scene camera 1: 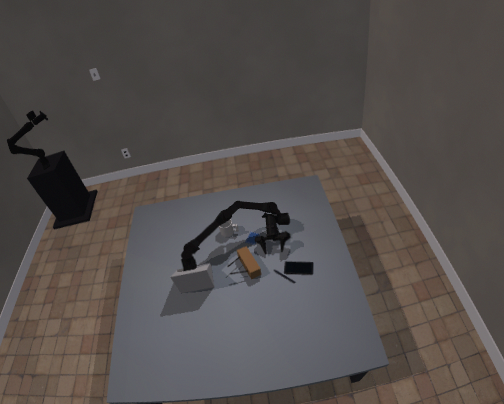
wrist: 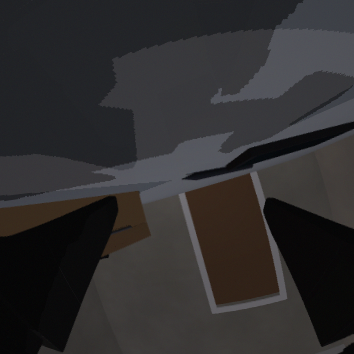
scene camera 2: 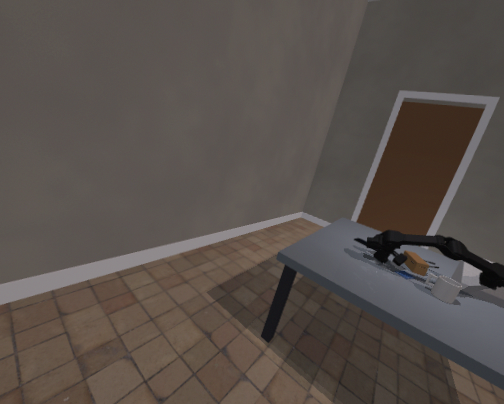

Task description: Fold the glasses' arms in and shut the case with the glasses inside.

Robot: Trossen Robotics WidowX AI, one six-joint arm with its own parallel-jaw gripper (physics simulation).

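Where they show: gripper, fingertip midpoint: [scene camera 1: 273, 253] [wrist: 191, 204]; arm's base, link origin: [scene camera 1: 190, 269] [scene camera 2: 487, 281].
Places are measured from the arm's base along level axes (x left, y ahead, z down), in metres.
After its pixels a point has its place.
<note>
The orange-brown case [scene camera 1: 249, 262] @(x -0.022, y 0.310, z 0.021 m) [scene camera 2: 415, 262] @(x 0.071, y 0.317, z 0.032 m) [wrist: 131, 212] @(x -0.053, y 0.351, z 0.058 m) lies near the middle of the table [scene camera 1: 240, 340] @(x -0.407, y 0.188, z 0.084 m). Thin dark bars, which look like the glasses' arms [scene camera 1: 233, 262], stick out from the case's side toward the robot base. The lenses are hidden, and I cannot tell how the case's lid stands. My gripper [scene camera 1: 273, 251] @(x 0.024, y 0.447, z 0.054 m) [wrist: 191, 204] @(x 0.024, y 0.447, z 0.054 m) is open and empty, low over the table beside the case, on the side away from the base. In the wrist view the left finger overlaps the case's end.
A black phone-like slab [scene camera 1: 299, 268] @(x -0.094, y 0.556, z 0.077 m) [wrist: 290, 145] @(x -0.043, y 0.535, z 0.076 m) and a dark pen [scene camera 1: 284, 276] @(x -0.119, y 0.469, z 0.077 m) [wrist: 210, 173] @(x -0.087, y 0.451, z 0.078 m) lie beyond the case. A small blue item [scene camera 1: 252, 237] @(x 0.183, y 0.357, z 0.079 m) [scene camera 2: 405, 275] @(x 0.198, y 0.358, z 0.079 m) lies near the gripper. A white mug [scene camera 1: 227, 229] @(x 0.227, y 0.229, z 0.015 m) [scene camera 2: 446, 289] @(x 0.305, y 0.234, z 0.029 m) stands near the arm. A pale block [scene camera 1: 194, 280] @(x -0.086, y 0.022, z -0.016 m) is at the base.
</note>
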